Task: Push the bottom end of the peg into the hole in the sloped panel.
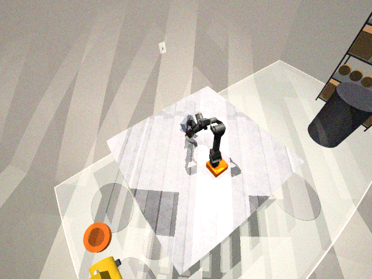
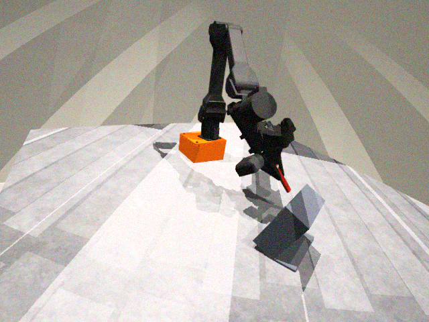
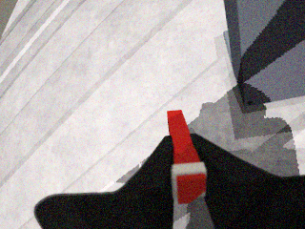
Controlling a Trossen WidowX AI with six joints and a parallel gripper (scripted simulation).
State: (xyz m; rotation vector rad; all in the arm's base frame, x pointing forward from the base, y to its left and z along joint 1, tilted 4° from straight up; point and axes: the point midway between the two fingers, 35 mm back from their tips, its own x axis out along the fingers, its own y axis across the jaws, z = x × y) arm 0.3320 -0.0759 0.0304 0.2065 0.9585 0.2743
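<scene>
Right now my gripper tip is 10 cm short of the sloped panel, 10 cm to the left of it and 3 cm above it. The rest, counted from my gripper tip: red peg: 1 cm behind, 1 cm to the right, 1 cm above.
</scene>
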